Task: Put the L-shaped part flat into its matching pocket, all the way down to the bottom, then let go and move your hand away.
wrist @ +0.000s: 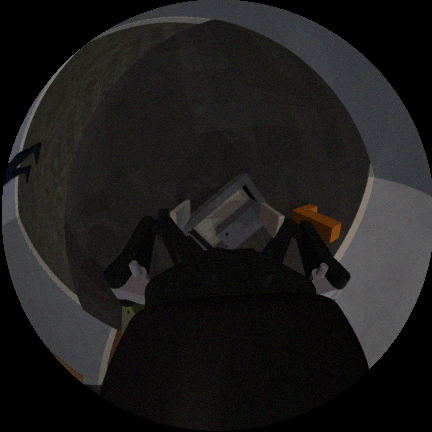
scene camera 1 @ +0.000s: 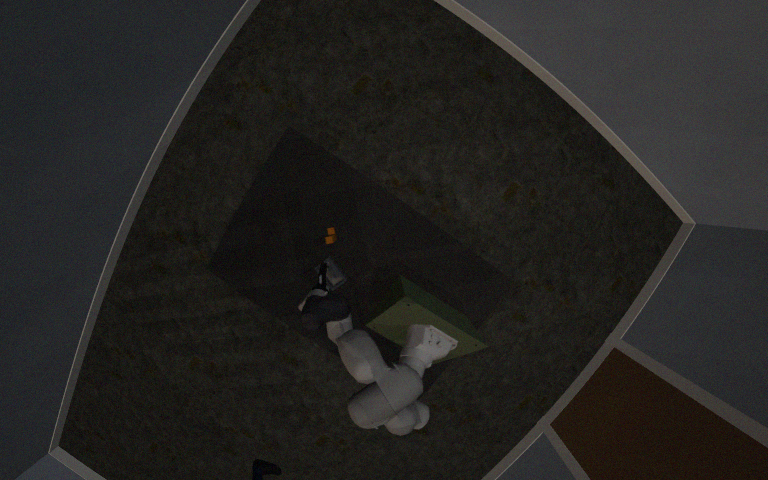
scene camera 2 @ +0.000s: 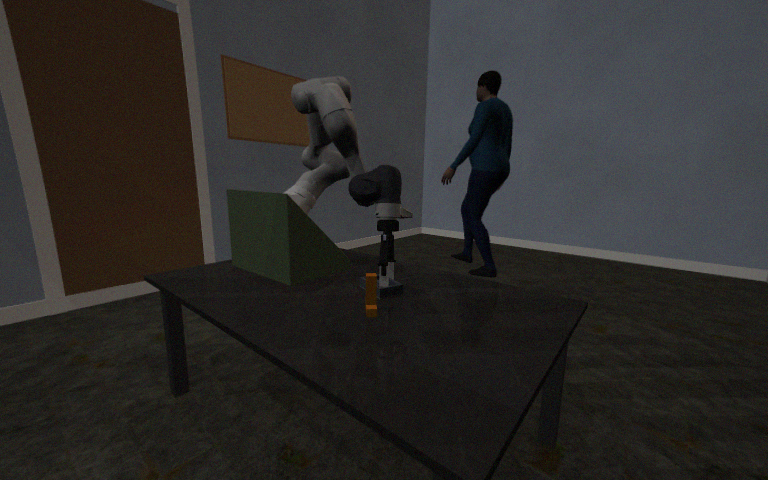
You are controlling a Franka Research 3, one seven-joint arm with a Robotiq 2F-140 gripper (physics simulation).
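The orange L-shaped part [scene camera 1: 330, 240] [scene camera 2: 370, 291] [wrist: 318, 221] stands upright on the table, its short leg at the bottom, outside my fingers and to their right in the wrist view. The grey block with the pocket [scene camera 1: 338, 279] [scene camera 2: 391, 290] [wrist: 212, 206] lies on the table, turned at an angle; its recess shows a pale floor and a raised part with a small dark hole. My gripper [scene camera 1: 325, 276] [scene camera 2: 386, 278] [wrist: 224, 209] points down with its fingers wide apart, the pale pads against opposite sides of this block. It is shut on the block. The L-shaped part is not in the pocket.
A green wedge-shaped stand [scene camera 1: 421, 319] [scene camera 2: 258, 234] under the arm's base is on the dark table [scene camera 1: 283, 181] [scene camera 2: 453, 350] [wrist: 210, 100]. A person [scene camera 2: 489, 135] stands on the floor beyond the table. The room is dim.
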